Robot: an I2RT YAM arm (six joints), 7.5 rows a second.
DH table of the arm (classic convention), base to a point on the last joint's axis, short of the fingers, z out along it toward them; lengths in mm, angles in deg. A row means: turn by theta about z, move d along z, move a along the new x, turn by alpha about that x. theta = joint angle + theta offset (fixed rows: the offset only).
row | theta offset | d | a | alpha
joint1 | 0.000 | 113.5 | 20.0 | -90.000
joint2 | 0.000 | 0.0 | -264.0 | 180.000
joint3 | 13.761 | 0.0 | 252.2 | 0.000
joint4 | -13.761 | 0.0 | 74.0 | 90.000
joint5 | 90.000 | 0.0 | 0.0 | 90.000
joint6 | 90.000 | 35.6 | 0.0 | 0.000
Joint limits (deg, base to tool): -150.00..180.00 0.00..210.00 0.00..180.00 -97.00..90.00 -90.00..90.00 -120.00..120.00
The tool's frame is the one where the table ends.
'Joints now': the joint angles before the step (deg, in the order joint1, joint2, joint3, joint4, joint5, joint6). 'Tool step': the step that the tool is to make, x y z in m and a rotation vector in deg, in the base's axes. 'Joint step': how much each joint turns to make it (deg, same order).
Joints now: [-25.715, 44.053, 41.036, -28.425, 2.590, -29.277]
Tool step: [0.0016, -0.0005, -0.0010, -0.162, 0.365, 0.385]
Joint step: [0.056, 0.465, -0.030, 0.255, -0.121, -0.432]
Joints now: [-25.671, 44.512, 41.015, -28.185, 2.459, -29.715]
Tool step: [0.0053, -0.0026, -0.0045, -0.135, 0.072, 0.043]
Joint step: [-0.008, 1.362, -0.692, 2.054, 0.037, -0.157]
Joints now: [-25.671, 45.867, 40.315, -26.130, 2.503, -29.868]
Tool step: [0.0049, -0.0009, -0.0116, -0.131, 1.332, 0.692]
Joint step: [0.439, 1.294, -1.886, 2.066, 0.154, -0.720]
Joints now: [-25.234, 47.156, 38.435, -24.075, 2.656, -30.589]
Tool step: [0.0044, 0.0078, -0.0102, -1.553, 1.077, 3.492]
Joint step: [2.866, 0.114, -2.196, 2.047, 0.483, -1.900]
